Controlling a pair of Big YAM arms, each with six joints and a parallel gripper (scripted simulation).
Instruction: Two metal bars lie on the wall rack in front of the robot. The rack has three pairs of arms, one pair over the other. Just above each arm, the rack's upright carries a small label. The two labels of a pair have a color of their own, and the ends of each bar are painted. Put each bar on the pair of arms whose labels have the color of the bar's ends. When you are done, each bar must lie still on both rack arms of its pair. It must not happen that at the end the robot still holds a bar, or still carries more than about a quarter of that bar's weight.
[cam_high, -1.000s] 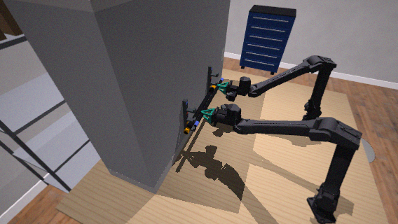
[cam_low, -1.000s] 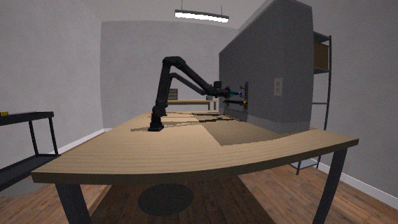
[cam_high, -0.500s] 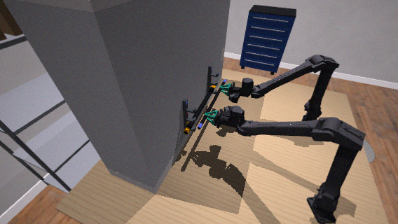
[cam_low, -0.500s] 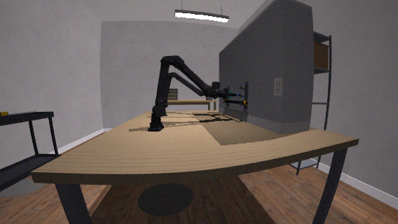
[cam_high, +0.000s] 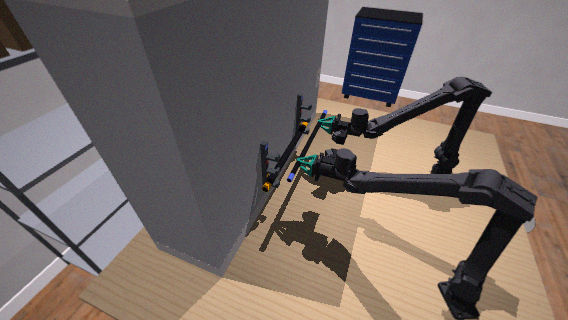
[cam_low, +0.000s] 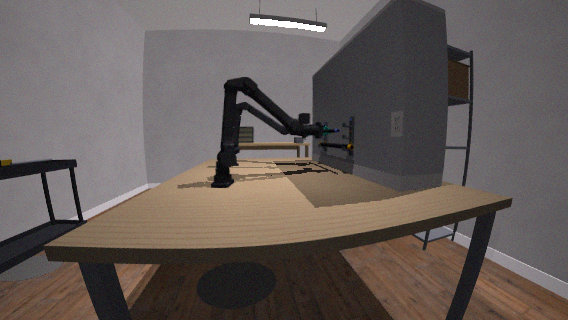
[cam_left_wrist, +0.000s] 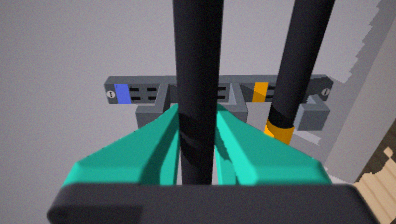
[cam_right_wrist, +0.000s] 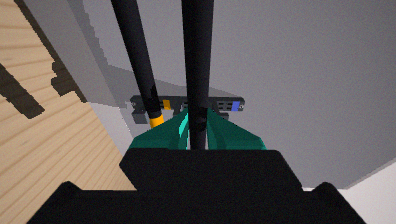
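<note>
Now: the blue-ended bar 15 cm to the right of my left hand and 1 cm behind it. From my left hand the other things lie so: orange-ended bar (15 cm to the right, 10 cm below, 9 cm ahead); grey wall block (28 cm ahead, 19 cm to the right, 17 cm above).
</note>
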